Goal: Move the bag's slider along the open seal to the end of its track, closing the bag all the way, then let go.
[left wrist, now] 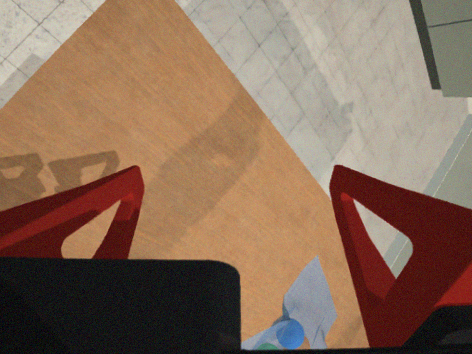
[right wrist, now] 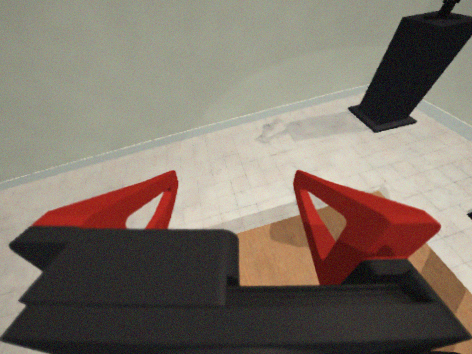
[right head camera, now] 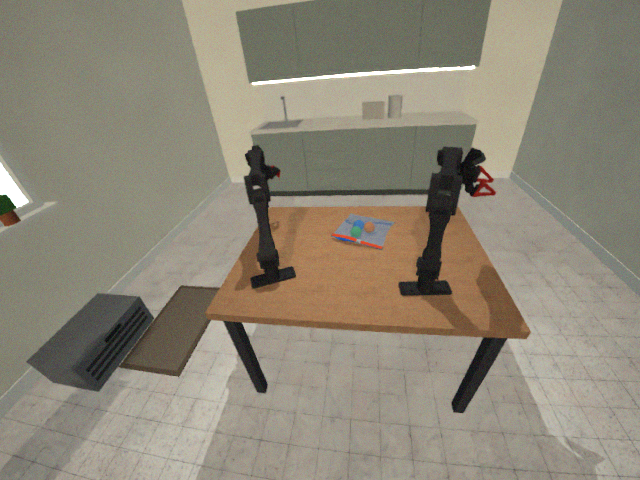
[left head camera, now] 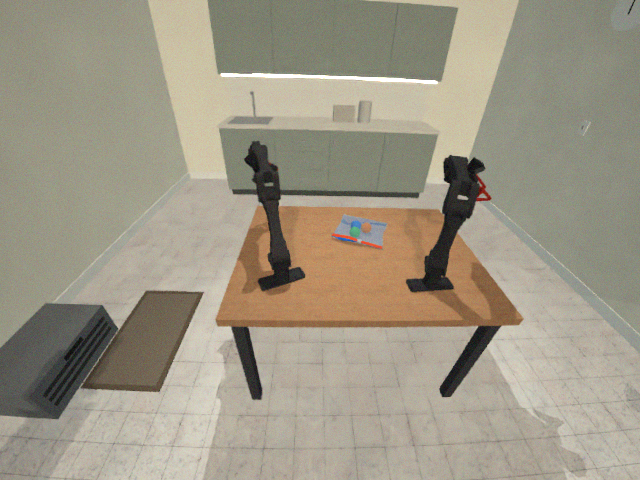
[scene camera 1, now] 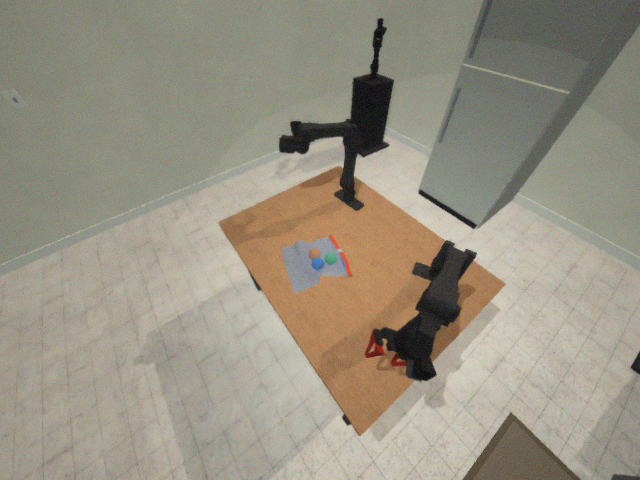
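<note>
The bag (left head camera: 375, 236) (right head camera: 381, 235) (scene camera 1: 297, 266) (left wrist: 311, 295) lies flat on the table, blue-grey and see-through, with blue, green and orange balls in it. Its red seal strip (left head camera: 373, 244) (right head camera: 373, 245) (scene camera 1: 347, 266) runs along the edge nearer the arm bases. A small whitish piece (left head camera: 359, 240) (right head camera: 358, 241) (scene camera 1: 339, 250), apparently the slider, sits about midway along the strip. My left gripper (scene camera 1: 381, 360) (left wrist: 236, 176) is open and empty above the table, away from the bag. My right gripper (right head camera: 493, 186) (right wrist: 235, 177) is open, empty and raised beyond the table's right side.
The wooden table (left head camera: 341, 299) (right head camera: 330, 302) (scene camera 1: 305, 320) carries both arm bases. Blue stuff shows beside the strip's left part in the head views. A dark cabinet (left head camera: 46, 346) and brown mat (left head camera: 149, 341) lie left of the table. A fridge (scene camera 1: 501, 134) and black pedestal (scene camera 1: 371, 108) stand behind it in the scene view.
</note>
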